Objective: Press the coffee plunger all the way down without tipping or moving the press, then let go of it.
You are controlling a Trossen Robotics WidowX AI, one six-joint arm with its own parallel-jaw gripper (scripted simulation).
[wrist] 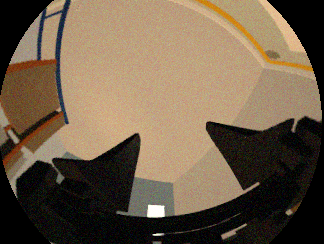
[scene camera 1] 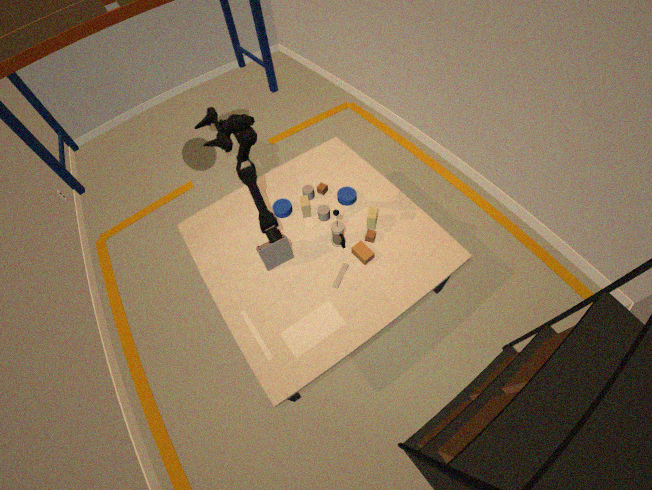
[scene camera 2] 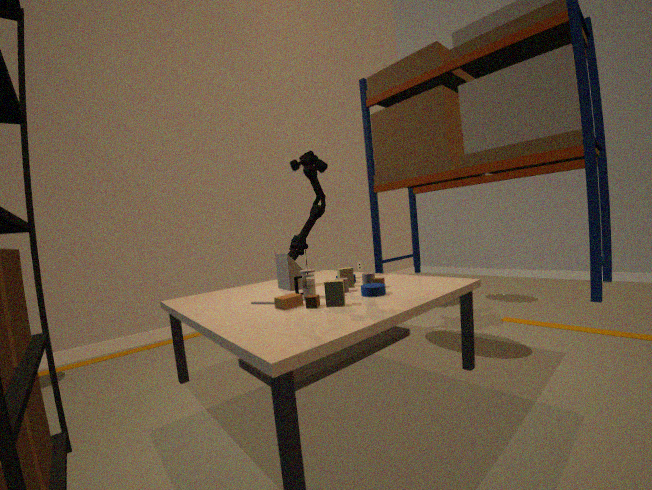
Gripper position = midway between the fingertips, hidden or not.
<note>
My gripper (scene camera 1: 199,136) is open and holds nothing.
My gripper is seen too in the wrist view (wrist: 173,131).
</note>
